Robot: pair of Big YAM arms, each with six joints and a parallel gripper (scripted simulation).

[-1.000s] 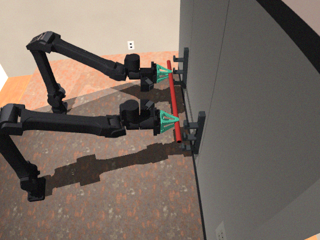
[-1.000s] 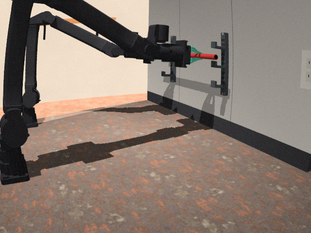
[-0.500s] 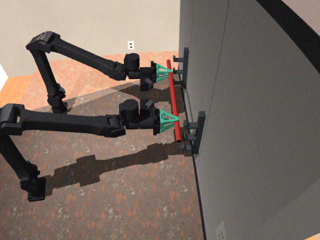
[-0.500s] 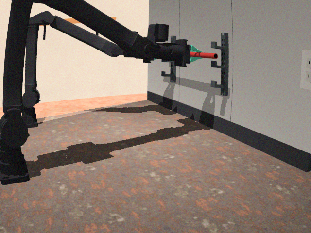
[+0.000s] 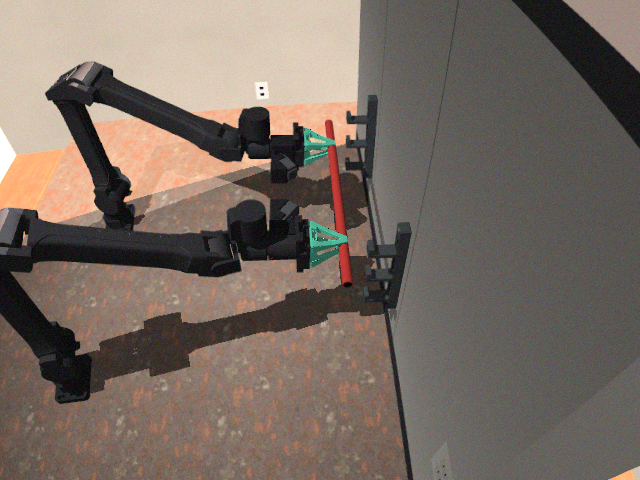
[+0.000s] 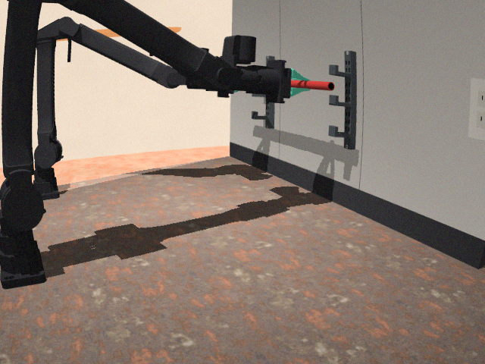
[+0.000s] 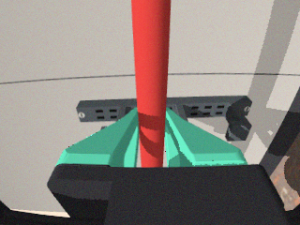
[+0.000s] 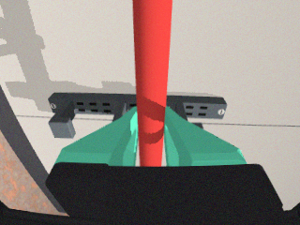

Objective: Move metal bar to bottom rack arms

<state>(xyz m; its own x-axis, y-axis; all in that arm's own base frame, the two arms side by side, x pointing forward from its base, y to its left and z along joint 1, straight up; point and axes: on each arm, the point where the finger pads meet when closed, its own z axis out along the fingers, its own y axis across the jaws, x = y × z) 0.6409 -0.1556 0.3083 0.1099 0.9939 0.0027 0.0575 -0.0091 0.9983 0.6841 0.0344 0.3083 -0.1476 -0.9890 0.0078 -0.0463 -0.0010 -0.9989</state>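
Now: the red metal bar 15 cm to the left of my right hand. The rest, counted from my right hand: grey wall 26 cm ahead, 14 cm above, 12 cm to the left; then dark baseboard 28 cm below, 11 cm to the left, 11 cm ahead.
Right now my left hand is 15 cm to the left of the red metal bar and 1 cm short of it. Round my left hand: grey wall 27 cm ahead, 18 cm to the right, 14 cm above; then dark baseboard 28 cm below, 19 cm to the right, 12 cm ahead.
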